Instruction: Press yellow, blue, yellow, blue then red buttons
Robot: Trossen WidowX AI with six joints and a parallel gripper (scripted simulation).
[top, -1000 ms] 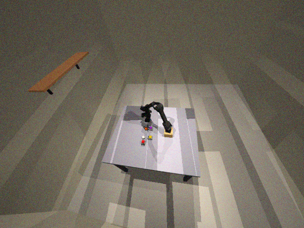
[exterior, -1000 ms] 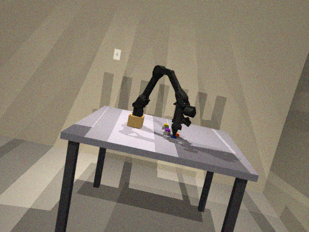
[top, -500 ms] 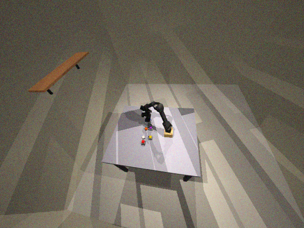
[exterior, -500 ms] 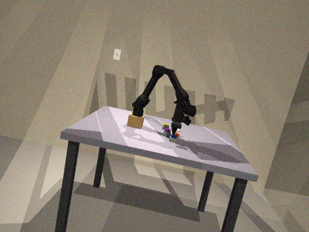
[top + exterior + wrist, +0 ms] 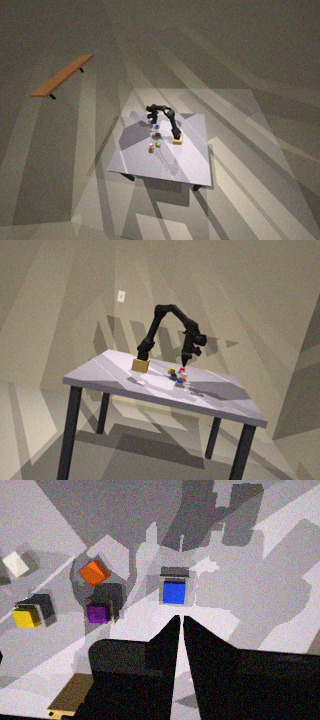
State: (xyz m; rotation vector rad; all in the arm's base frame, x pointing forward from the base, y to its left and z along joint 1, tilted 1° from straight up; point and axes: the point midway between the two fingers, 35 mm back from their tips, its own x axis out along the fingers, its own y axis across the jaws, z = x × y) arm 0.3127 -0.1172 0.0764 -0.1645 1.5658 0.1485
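Right now my gripper tip is 250 mm to the right of the yellow button, 120 mm past it and 90 mm above it. From my gripper tip the other things lie so: blue button 90 mm below; orange block 140 mm to the left, 120 mm below, 10 mm behind; purple button 120 mm to the left, 90 mm below, 70 mm behind.
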